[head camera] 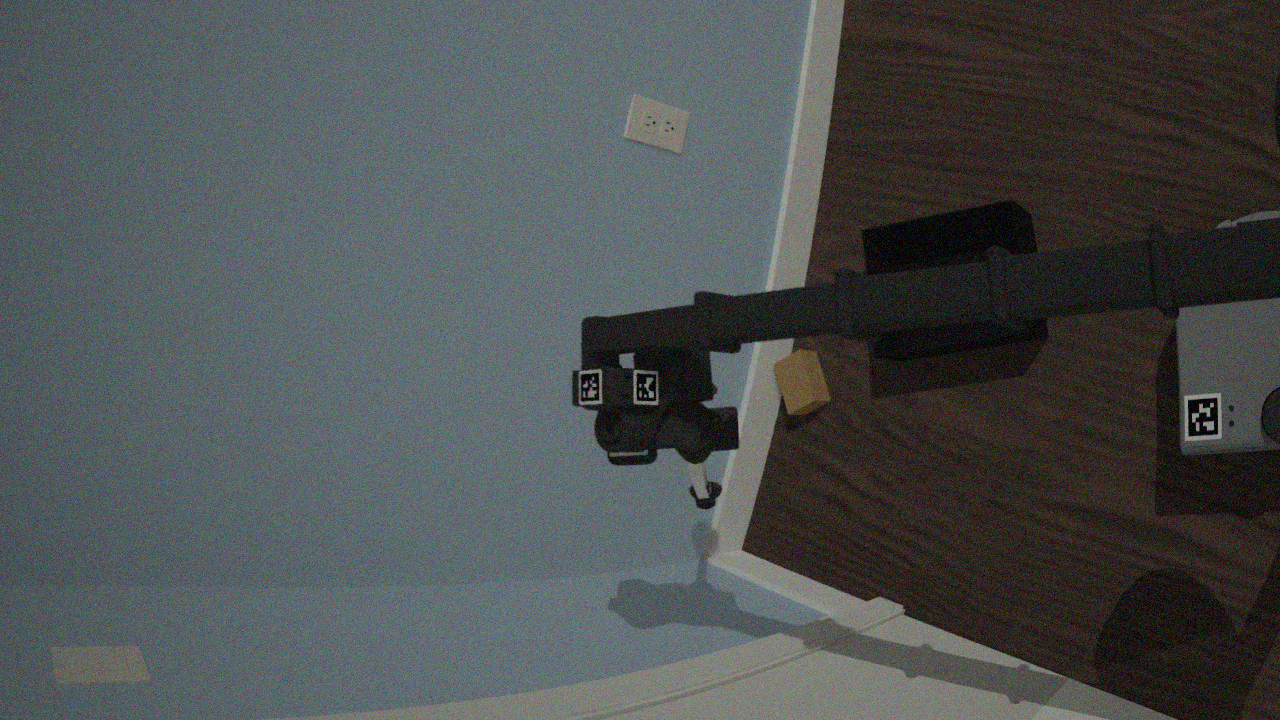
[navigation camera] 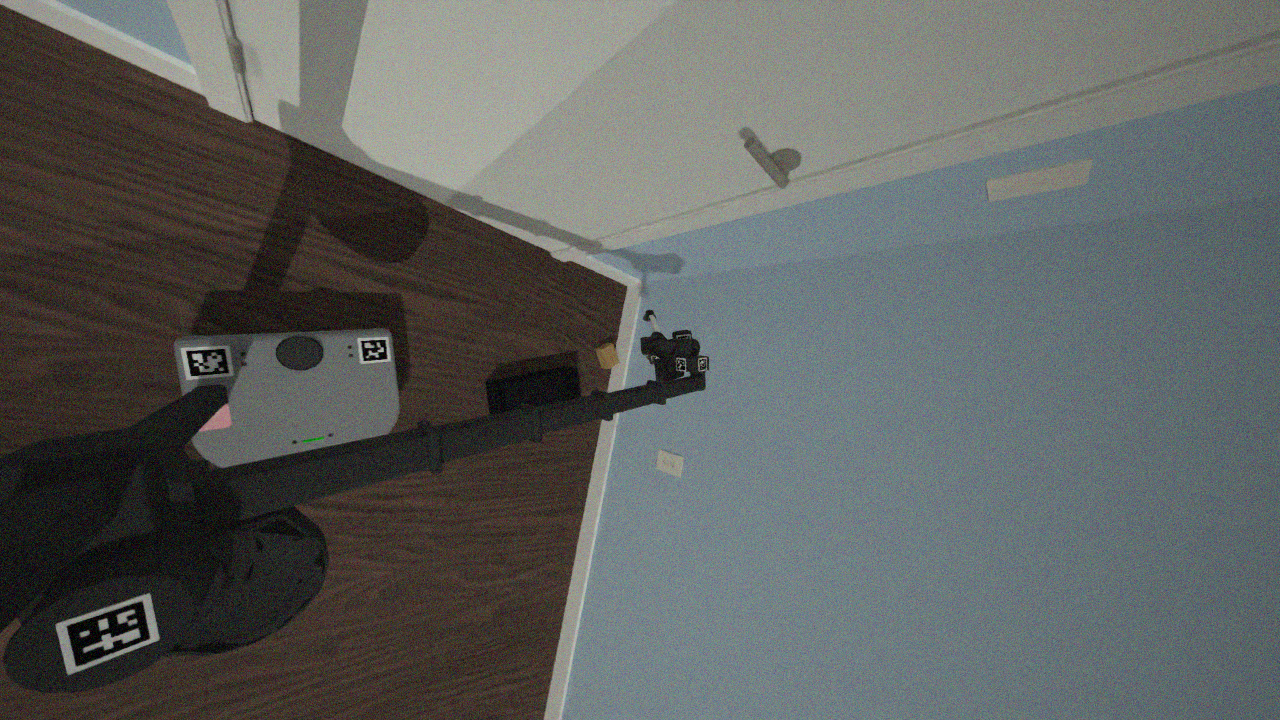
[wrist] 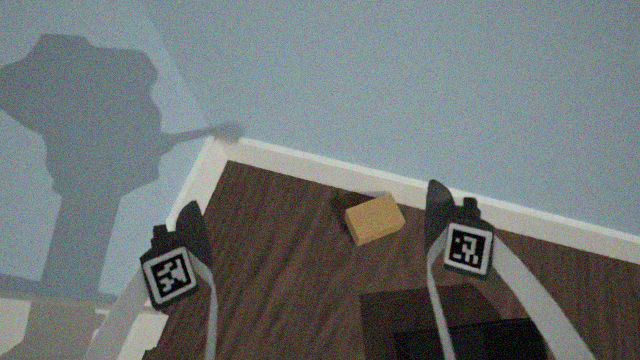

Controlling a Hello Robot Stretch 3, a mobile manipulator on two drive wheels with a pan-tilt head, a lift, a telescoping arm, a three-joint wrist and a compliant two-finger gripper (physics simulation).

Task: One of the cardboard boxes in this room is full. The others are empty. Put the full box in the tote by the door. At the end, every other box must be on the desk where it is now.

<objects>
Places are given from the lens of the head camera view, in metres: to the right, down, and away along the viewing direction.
my gripper (head camera: 704,441): 0.08, 0.10, 1.16
dark tote (head camera: 959,237): 0.52, -0.20, 1.32
</objects>
